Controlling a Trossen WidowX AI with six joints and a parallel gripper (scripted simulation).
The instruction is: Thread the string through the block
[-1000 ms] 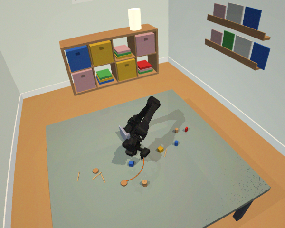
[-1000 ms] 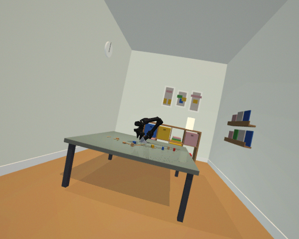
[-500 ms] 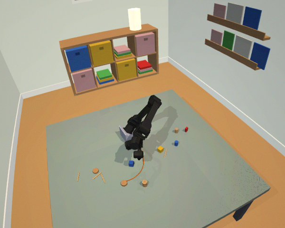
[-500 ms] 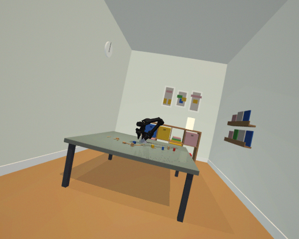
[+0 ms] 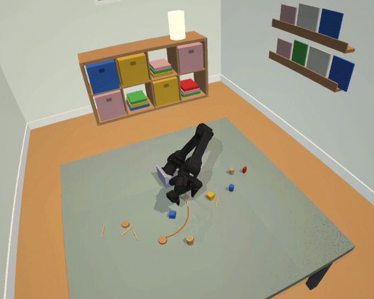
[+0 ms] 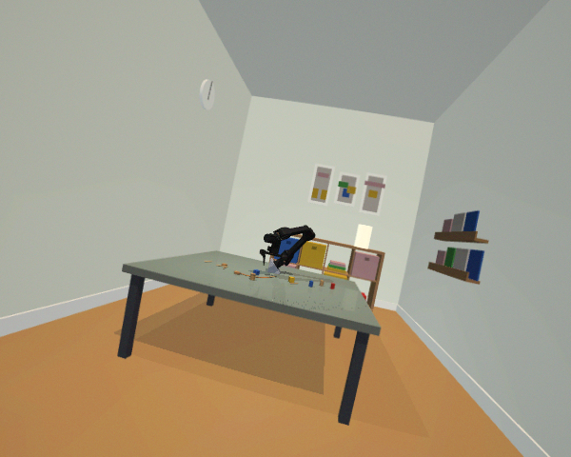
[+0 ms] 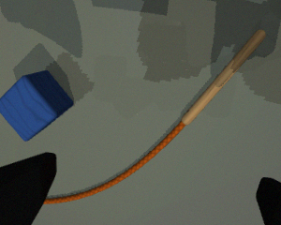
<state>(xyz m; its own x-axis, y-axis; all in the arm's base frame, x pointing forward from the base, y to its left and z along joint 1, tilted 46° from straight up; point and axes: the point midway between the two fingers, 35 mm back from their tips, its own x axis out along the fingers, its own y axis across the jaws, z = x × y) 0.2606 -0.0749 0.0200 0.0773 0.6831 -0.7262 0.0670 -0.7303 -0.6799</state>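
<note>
Right now my gripper tip is 7 cm above the thin wooden stick, 3 cm to the right of it and 3 cm past it. Round my gripper tip: blue cube (8 cm to the right, 5 cm below); yellow cube (15 cm to the left, 5 cm below, 1 cm ahead); round wooden button (20 cm to the right, 10 cm ahead, 6 cm below).
</note>
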